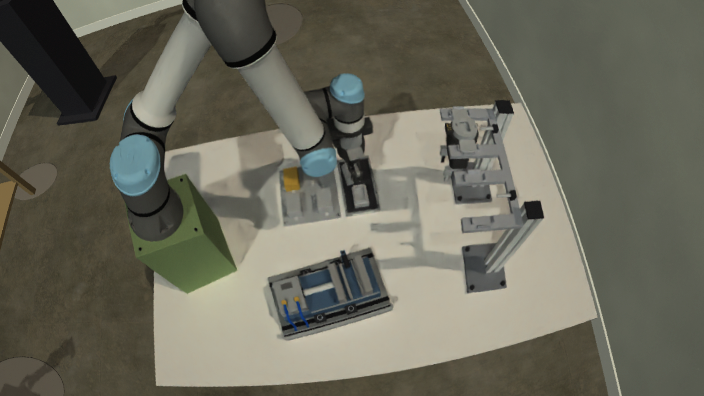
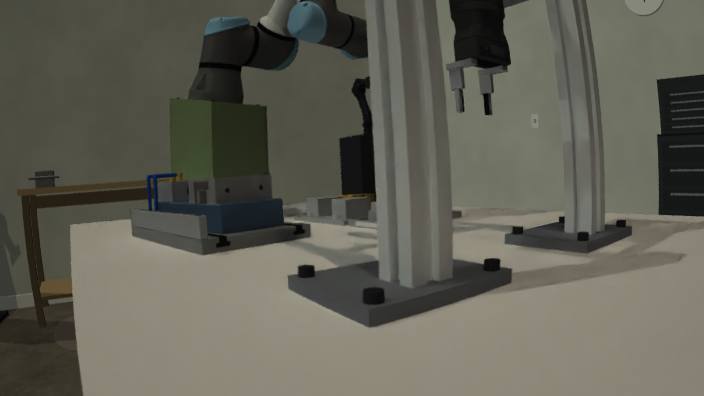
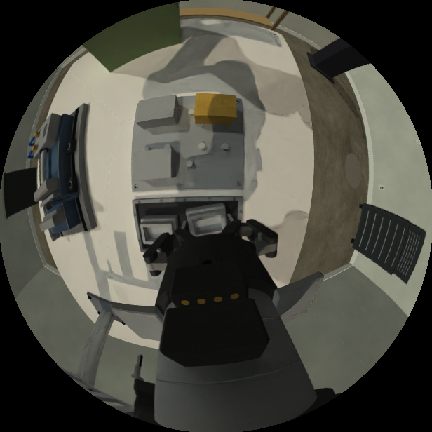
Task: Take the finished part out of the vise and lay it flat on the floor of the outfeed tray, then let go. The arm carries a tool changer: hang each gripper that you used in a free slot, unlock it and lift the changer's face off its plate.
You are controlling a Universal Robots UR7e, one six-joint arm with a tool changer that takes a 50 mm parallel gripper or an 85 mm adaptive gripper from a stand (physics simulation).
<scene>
I see an orange block [image 3: 217, 108] and a tool stand [image 2: 416, 272].
The tool stand shows as well in image 1 [image 1: 484, 264].
</scene>
